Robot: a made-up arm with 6 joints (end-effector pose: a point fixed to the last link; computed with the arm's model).
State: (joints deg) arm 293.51 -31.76 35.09 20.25 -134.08 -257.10
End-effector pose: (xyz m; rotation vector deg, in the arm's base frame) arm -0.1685 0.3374 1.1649 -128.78 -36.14 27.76
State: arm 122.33 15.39 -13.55 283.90 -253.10 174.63
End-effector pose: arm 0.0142 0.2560 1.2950 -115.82 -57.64 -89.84
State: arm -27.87 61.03 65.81 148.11 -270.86 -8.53
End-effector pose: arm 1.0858 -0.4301 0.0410 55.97 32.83 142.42
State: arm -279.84 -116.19 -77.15 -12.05 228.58 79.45
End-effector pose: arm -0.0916 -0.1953 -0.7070 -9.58 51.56 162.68
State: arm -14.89 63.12 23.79 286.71 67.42 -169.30
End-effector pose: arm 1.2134 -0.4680 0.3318 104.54 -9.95 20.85
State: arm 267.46 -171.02 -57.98 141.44 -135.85 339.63
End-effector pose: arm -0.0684 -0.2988 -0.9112 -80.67 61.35 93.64
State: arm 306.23 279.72 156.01 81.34 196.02 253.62
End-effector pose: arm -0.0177 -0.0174 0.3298 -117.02 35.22 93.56
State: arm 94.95 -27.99 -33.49 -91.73 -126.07 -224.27
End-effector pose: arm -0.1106 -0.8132 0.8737 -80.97 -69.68 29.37
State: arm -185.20 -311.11 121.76 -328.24 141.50 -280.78
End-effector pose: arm -0.4098 -0.0524 -0.1478 -36.58 47.20 -129.87
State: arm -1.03 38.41 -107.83 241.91 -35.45 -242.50
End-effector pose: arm -0.4786 0.1328 0.8792 -26.72 -50.91 -19.84
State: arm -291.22 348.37 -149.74 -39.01 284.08 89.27
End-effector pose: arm -0.2142 -0.1567 -0.1646 12.44 -140.26 -80.49
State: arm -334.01 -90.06 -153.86 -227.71 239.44 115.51
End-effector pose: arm 0.0295 -0.0897 -0.2866 76.25 -78.65 32.44
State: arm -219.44 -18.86 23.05 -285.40 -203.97 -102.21
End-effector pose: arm 0.0228 -0.1501 1.1660 -62.17 -155.87 31.54
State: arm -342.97 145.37 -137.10 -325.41 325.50 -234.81
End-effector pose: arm 0.3424 0.0696 0.5467 -19.65 -37.74 170.28
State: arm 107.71 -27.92 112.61 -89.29 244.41 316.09
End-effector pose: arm -0.3103 0.3201 0.6341 1.95 -98.64 64.30
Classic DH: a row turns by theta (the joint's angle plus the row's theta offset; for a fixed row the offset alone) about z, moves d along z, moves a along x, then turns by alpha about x. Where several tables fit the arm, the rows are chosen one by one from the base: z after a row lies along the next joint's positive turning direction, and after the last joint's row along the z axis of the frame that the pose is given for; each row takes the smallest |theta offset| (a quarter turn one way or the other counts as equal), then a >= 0, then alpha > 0; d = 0 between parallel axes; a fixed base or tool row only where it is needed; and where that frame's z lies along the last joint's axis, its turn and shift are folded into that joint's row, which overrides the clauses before.
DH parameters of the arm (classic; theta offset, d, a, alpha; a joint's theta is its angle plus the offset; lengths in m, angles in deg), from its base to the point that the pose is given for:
joint 1: 0 0.0943 0 -90
joint 2: -90 0 0.5399 0
joint 3: 90 0.0272 0 90
joint 4: 0 0.737 0 -90
joint 5: 0 0 0 90
joint 6: 0 0.1896 0 0

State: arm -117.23 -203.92 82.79 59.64 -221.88 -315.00
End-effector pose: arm 0.2696 0.2259 -0.6525 9.32 55.03 -105.29
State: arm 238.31 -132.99 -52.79 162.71 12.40 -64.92
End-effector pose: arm 0.1718 0.2035 -1.1874 152.57 -54.47 -0.06
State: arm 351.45 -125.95 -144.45 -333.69 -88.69 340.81
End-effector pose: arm 0.2913 -0.1012 -0.0476 26.36 3.36 -26.85
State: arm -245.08 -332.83 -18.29 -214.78 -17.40 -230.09
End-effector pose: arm -0.1783 0.3960 1.4744 -24.78 5.87 28.79
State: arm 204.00 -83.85 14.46 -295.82 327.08 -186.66
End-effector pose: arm 1.2444 0.6258 0.4256 -2.00 96.41 82.04
